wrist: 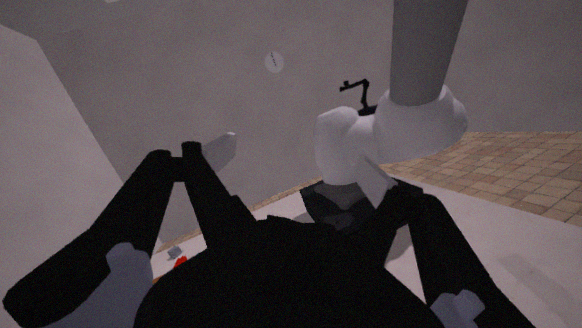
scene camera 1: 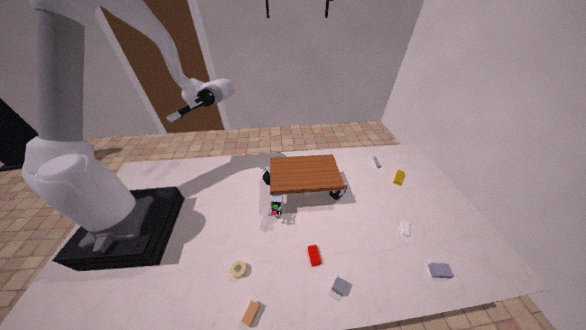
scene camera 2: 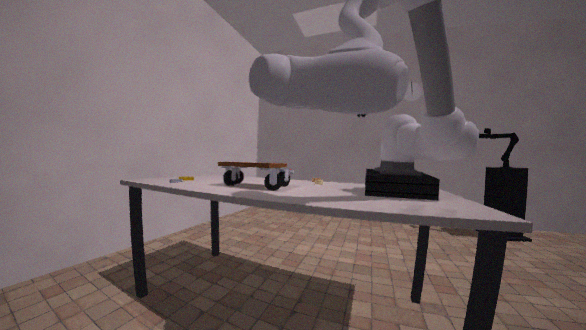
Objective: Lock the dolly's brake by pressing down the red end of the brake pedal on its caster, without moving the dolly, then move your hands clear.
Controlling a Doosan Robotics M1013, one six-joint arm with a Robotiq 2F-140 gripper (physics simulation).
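Note:
The dolly stands on its casters on the table, with a brown wooden deck. In scene camera 1 the brake pedal sticks out at the dolly's near left corner caster, its red end facing the camera and a green part nearer the deck. I cannot tell the pedal's tilt. My gripper is open and empty, high up and left of the dolly in scene camera 1, well apart from it. In scene camera 2 the arm hides most of the gripper. The pedal does not show in the wrist view.
The table also holds a red block, a grey block, a pale yellow ring, a tan block, a yellow block and the black robot base. A wall stands beside the table.

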